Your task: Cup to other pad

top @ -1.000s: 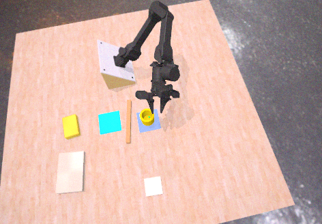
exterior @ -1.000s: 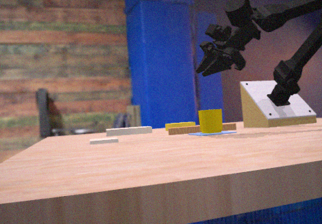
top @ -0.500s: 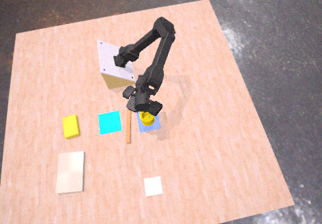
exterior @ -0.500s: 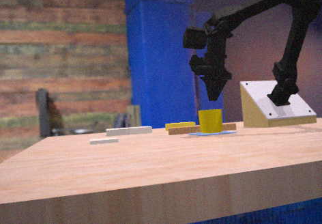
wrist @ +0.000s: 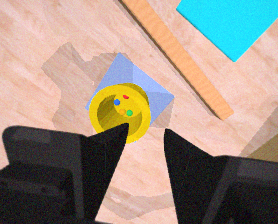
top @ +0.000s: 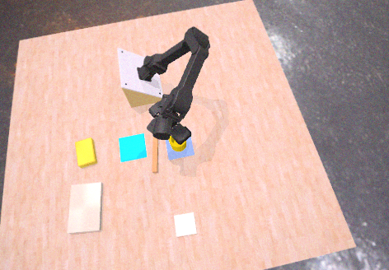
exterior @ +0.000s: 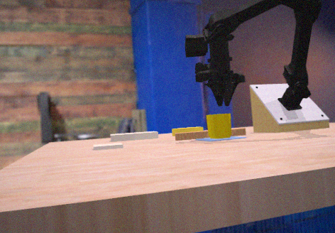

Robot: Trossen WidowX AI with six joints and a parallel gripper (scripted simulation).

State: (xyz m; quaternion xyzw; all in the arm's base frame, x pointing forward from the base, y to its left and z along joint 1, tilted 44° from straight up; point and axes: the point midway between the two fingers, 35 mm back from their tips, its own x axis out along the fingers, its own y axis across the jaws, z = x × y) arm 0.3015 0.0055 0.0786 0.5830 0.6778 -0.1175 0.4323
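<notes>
Now: the yellow cup 60 mm below my gripper tip, 20 mm ahead of it and 10 mm to the left of it. From my gripper tip the other things lie so: cyan pad: 180 mm to the right, 100 mm below, 20 mm behind; wooden bar: 90 mm below, 80 mm to the right, 10 mm ahead; light blue pad: 100 mm below, 30 mm ahead, 20 mm to the left.
</notes>
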